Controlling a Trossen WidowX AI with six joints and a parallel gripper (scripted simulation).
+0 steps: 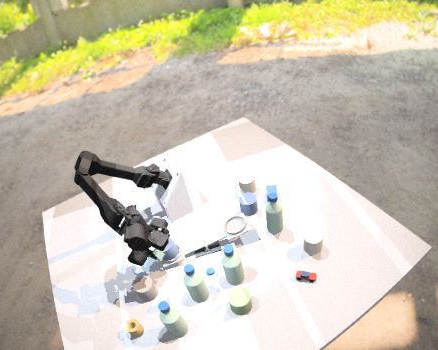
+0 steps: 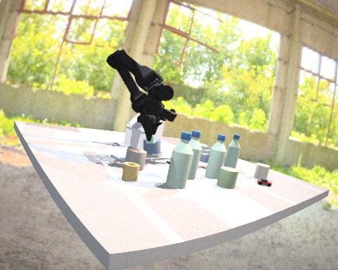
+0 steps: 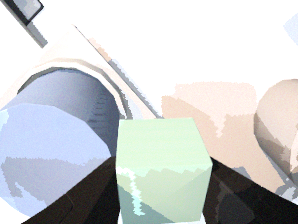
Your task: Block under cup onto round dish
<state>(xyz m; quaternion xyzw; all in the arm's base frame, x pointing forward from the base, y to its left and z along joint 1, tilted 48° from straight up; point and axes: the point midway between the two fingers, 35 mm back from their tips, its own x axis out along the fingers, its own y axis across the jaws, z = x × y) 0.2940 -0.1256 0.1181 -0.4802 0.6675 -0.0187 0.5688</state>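
My gripper tip is 90 mm above the round light blue dish, 70 mm past it and 60 mm to the left of it. The rest, counted from my gripper tip: pale green block (10 mm above); then yellow spool (190 mm to the right, 190 mm ahead, 70 mm below); then blue disc (140 mm to the left, 100 mm ahead, 90 mm below).
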